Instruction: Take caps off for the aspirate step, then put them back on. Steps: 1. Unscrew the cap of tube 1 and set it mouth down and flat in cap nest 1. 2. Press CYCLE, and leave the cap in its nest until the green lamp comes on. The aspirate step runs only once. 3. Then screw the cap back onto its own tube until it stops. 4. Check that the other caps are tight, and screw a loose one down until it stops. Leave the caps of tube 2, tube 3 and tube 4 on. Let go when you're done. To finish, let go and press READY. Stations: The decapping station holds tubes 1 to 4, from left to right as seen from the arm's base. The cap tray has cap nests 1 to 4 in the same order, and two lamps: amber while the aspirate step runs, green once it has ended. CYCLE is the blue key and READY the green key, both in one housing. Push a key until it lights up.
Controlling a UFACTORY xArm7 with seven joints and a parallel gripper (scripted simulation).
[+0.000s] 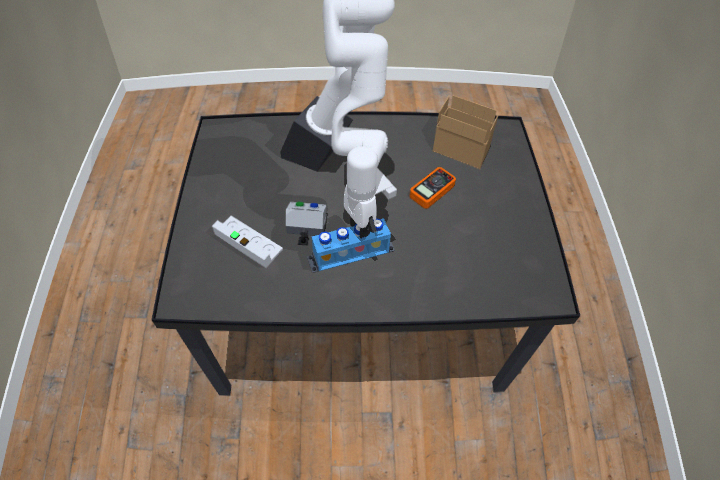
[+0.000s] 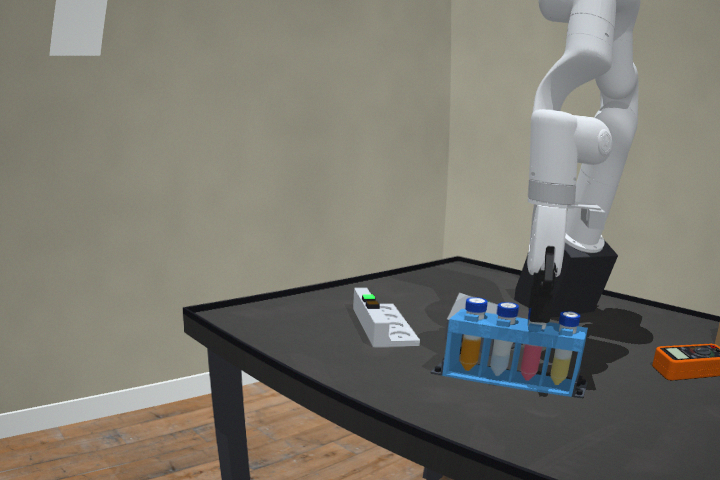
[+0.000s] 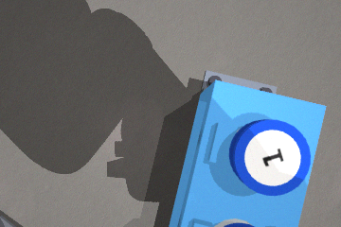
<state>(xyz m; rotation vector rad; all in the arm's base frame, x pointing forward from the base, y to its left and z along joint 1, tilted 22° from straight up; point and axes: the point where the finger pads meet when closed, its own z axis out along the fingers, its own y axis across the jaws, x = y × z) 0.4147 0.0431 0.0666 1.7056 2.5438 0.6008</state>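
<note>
Right now my hand is 5 cm to the right of the cap 1, 2 cm above it and 1 cm past it. Round my hand: grey key housing 15 cm to the right, 13 cm behind, 8 cm below.
</note>
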